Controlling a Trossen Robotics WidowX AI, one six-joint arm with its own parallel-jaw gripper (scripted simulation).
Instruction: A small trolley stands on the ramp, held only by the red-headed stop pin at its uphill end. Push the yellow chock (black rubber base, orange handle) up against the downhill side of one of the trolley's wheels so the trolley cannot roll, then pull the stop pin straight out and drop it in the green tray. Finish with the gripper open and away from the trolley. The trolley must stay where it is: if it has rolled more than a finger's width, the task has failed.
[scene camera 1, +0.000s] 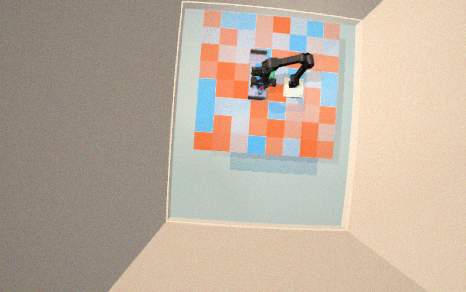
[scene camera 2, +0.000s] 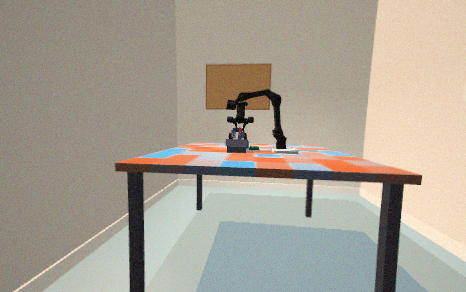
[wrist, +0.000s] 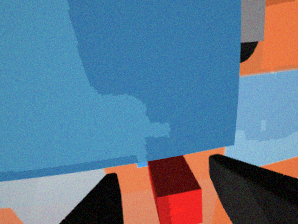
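Note:
The scene shows the gripper (wrist: 164, 174) together with a blue trolley (wrist: 91, 91).

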